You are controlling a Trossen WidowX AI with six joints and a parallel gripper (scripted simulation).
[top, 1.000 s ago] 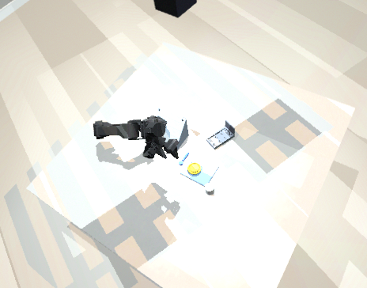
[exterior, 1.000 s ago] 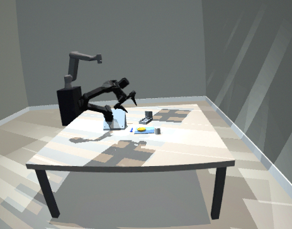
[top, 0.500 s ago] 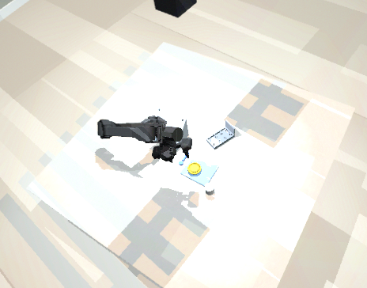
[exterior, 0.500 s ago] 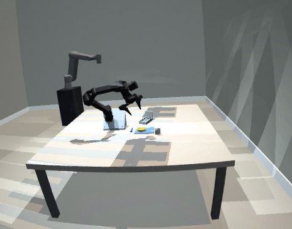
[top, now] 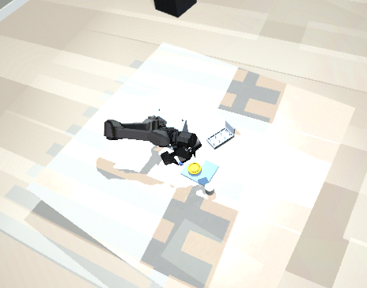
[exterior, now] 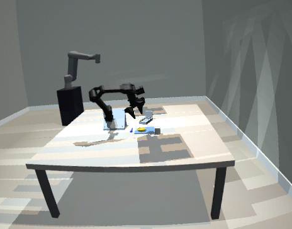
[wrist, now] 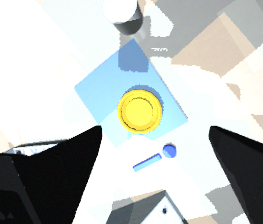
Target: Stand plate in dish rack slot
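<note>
Right now the plate is 1 cm ahead of my gripper tip, 3 cm to the left of it and 12 cm below it. Also, from my gripper tip: light blue mat (3 cm ahead, 5 cm to the left, 13 cm below); white cup (14 cm ahead, 2 cm to the right, 11 cm below); blue spoon (8 cm behind, 4 cm to the left, 13 cm below).
</note>
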